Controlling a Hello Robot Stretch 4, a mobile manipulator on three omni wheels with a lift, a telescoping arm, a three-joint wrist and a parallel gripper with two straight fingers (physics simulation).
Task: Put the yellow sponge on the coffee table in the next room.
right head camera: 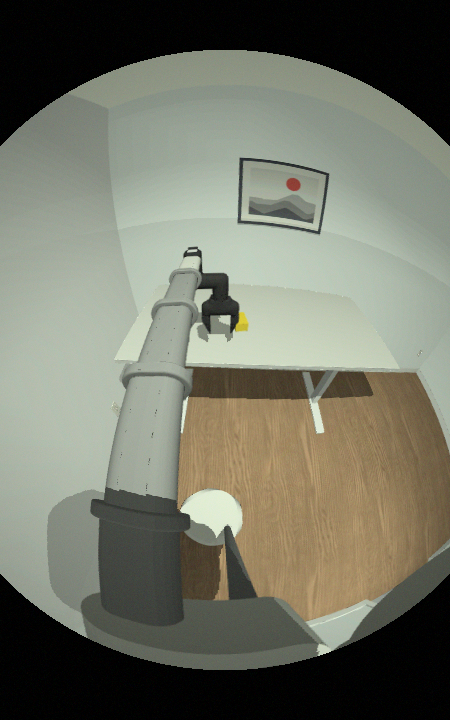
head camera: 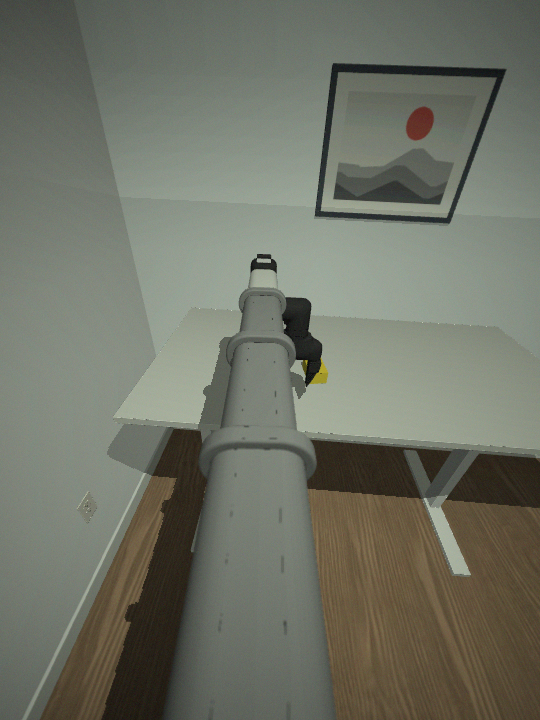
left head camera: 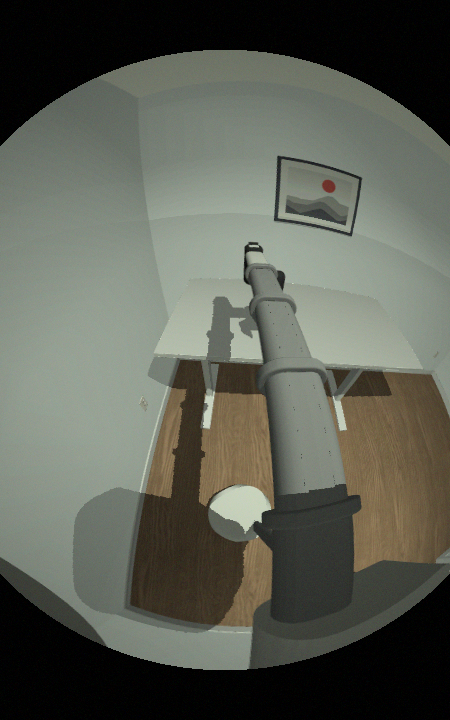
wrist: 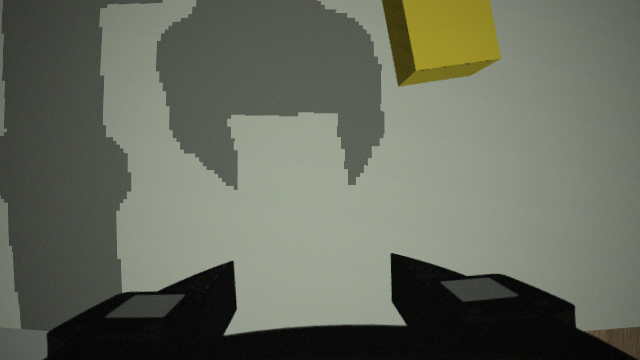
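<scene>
The yellow sponge [head camera: 318, 375] [right head camera: 242, 322] [wrist: 452, 35] lies on the white table [head camera: 406, 395] [left head camera: 371, 339] [right head camera: 313, 339]. In the head camera view a black finger partly covers it. In the wrist view it is at the top, right of centre, and cut off by the frame's edge. My gripper [right head camera: 220, 331] [wrist: 313, 281] is open and empty above the table. In the right head view the sponge shows just right of the right finger; in the wrist view it is beyond the fingertips. The sponge is hidden behind the arm in the left head view. The coffee table does not show.
A wall [head camera: 52, 348] stands close on the left, another behind the table with a framed picture [head camera: 395, 177] [left head camera: 317, 196] [right head camera: 282, 196]. A round white object [left head camera: 238, 509] [right head camera: 214, 512] is low down near the robot's base. The table's legs [head camera: 447, 540] [right head camera: 316, 416] stand on the wooden floor.
</scene>
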